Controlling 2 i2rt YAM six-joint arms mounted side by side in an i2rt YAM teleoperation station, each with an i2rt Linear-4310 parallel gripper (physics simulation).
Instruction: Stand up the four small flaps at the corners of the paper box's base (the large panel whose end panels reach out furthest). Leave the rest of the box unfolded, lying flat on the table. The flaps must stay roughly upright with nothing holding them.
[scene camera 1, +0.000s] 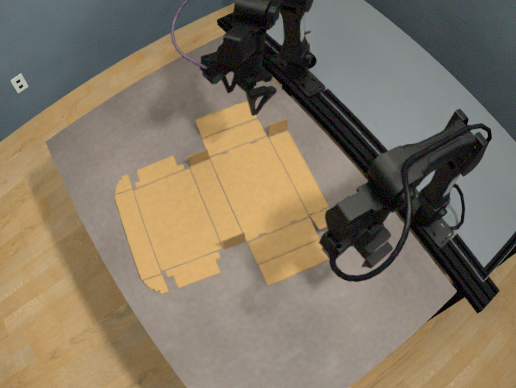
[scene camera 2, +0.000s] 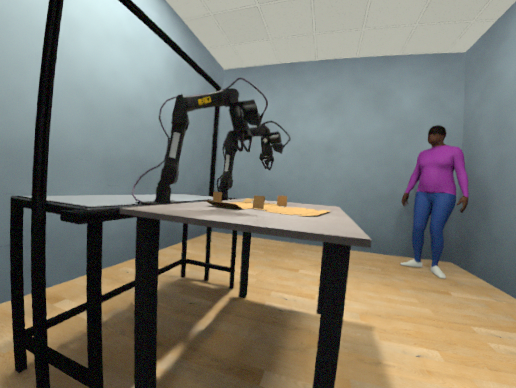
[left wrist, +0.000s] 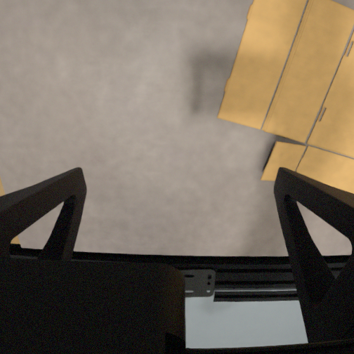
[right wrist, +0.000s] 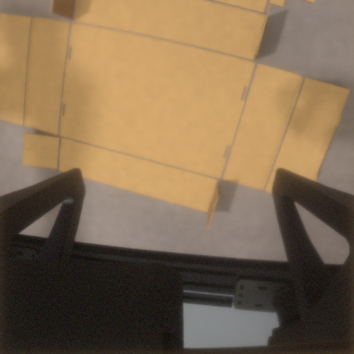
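Pixels of known places: left gripper, fingertip midpoint: (scene camera 1: 349, 248) (scene camera 2: 268, 169); right gripper, fingertip midpoint: (scene camera 1: 241, 103) (scene camera 2: 245, 151); left arm's base, origin of the base link: (scene camera 1: 425, 216); right arm's base, origin of the base link: (scene camera 1: 297, 73) (scene camera 2: 162, 203).
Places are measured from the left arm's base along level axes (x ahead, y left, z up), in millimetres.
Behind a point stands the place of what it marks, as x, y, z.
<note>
The tan paper box (scene camera 1: 257, 190) @[319, -341, 18] (scene camera 2: 300, 211) @[564, -453, 19] (left wrist: 320, 75) (right wrist: 150, 95) lies unfolded on the table. Three small base flaps stand roughly upright: the upper-left flap (scene camera 1: 198, 157) @[390, -498, 49] (scene camera 2: 258, 202) @[388, -499, 45], the upper-right flap (scene camera 1: 278, 127) @[169, -443, 47] (scene camera 2: 218, 197) @[176, -447, 49] (right wrist: 213, 205) and the lower-left flap (scene camera 1: 233, 240) @[454, -257, 54] (scene camera 2: 282, 201) @[454, -259, 45] (right wrist: 64, 7). The lower-right flap (scene camera 1: 319, 220) @[253, -177, 29] (left wrist: 284, 155) (right wrist: 41, 150) lies about flat. My left gripper (left wrist: 179, 177) is open and empty above the table, beside the flat flap. My right gripper (right wrist: 178, 178) (scene camera 2: 243, 149) @[289, -431, 271] is open and empty above the box's upper-right side.
The grey table (scene camera 1: 320, 325) @[420, 34, 16] (scene camera 2: 320, 227) @[641, -808, 16] (left wrist: 125, 100) carries the box. A black rail (scene camera 1: 345, 130) @[2, -343, 4] runs along the arms' side, with a pale table top (scene camera 1: 380, 75) @[-250, -429, 8] behind it. In scene camera 2 a person (scene camera 2: 435, 170) stands beyond the table.
</note>
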